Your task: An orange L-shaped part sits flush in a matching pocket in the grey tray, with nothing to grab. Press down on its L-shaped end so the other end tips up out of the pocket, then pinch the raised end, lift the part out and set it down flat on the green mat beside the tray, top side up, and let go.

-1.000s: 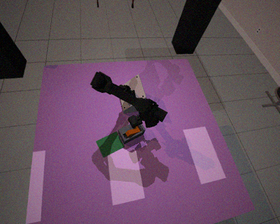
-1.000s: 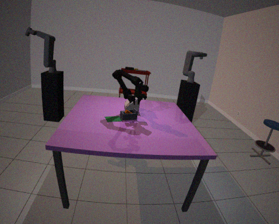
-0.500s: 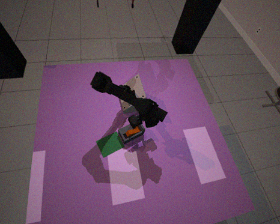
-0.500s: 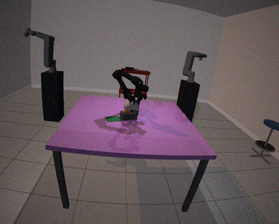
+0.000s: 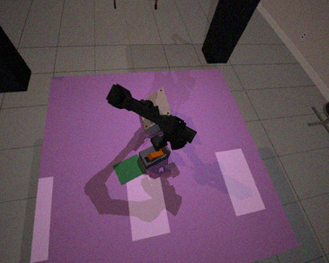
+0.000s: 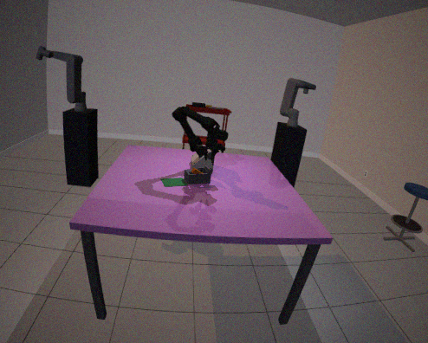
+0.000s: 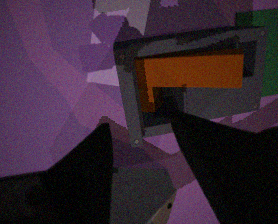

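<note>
Right now the orange L-shaped part is 10 cm below my gripper tip, 4 cm to the right of it and 1 cm ahead of it. From my gripper tip the other things lie so: green mat: 21 cm to the right, 16 cm below, 7 cm ahead.
</note>
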